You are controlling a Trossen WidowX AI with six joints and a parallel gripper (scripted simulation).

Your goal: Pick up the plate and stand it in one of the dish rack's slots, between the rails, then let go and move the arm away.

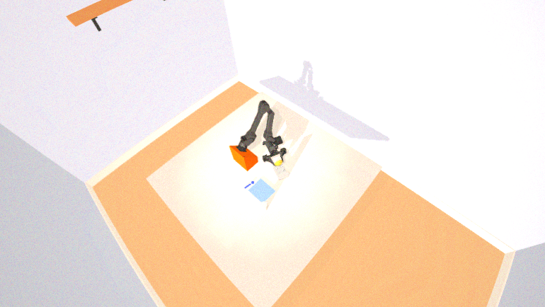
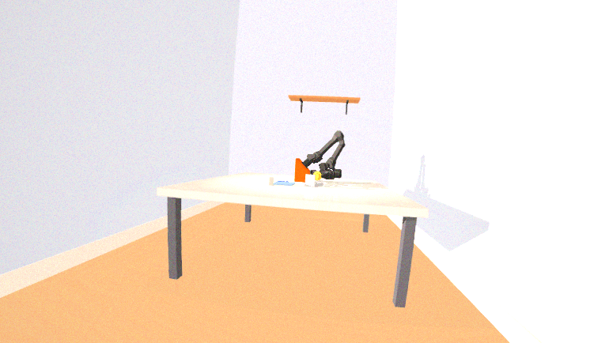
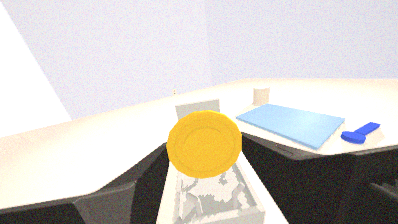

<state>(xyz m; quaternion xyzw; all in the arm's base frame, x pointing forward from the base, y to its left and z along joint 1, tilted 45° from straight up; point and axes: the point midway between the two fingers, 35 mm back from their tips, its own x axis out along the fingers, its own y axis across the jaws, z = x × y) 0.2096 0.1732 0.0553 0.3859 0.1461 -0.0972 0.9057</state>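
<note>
Right now the dish rack is 40 mm below my gripper tip, 20 mm ahead of it and 10 mm to the right of it. From my gripper tip the other things lie so: blue utensil 250 mm to the right, 60 mm below, 40 mm behind; yellow plate 10 mm behind.
</note>
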